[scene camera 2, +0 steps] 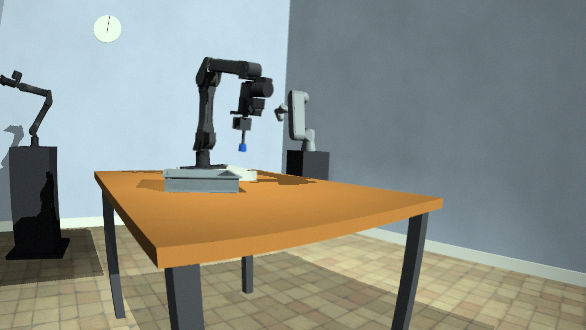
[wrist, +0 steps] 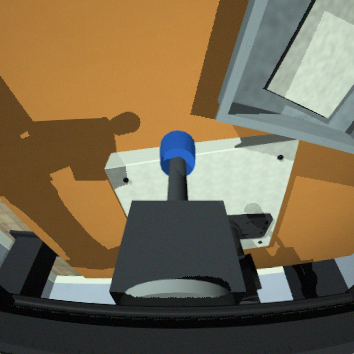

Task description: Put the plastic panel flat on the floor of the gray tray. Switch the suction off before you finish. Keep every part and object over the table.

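Pixels of known places: end effector, tool point: (scene camera 2: 242,151) (wrist: 177,146); arm's base, origin of the base link: (scene camera 2: 202,168).
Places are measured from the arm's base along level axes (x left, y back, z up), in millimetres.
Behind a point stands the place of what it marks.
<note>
The gray tray (scene camera 2: 201,185) @[x -119, y -421, z -13 mm] (wrist: 234,75) @[x 28, y -279, z 16 mm] stands on the table, partly cut off at the upper right of the wrist view. The pale plastic panel (wrist: 325,60) @[x -94, y -297, z -26 mm] lies inside it and looks flat on the tray floor, with part of it in shade. Its far part is outside the wrist view, and the tray wall hides it in the scene view. My gripper, a blue suction cup (scene camera 2: 242,148) (wrist: 177,150), is open and holds nothing. It hangs high above the table, beside the tray and apart from the panel.
A white block (scene camera 2: 249,175) @[x 154, y -154, z -13 mm] (wrist: 215,180) @[x 23, y -119, z -3 mm] with small dark holes and a black part on it lies beside the tray, below the cup. The orange table (scene camera 2: 280,215) @[x -32, y -753, z -34 mm] (wrist: 125,60) @[x 146, y -282, z -34 mm] carries both. Other robot arms stand on dark pedestals (scene camera 2: 35,195) (scene camera 2: 317,165) beyond the table.
</note>
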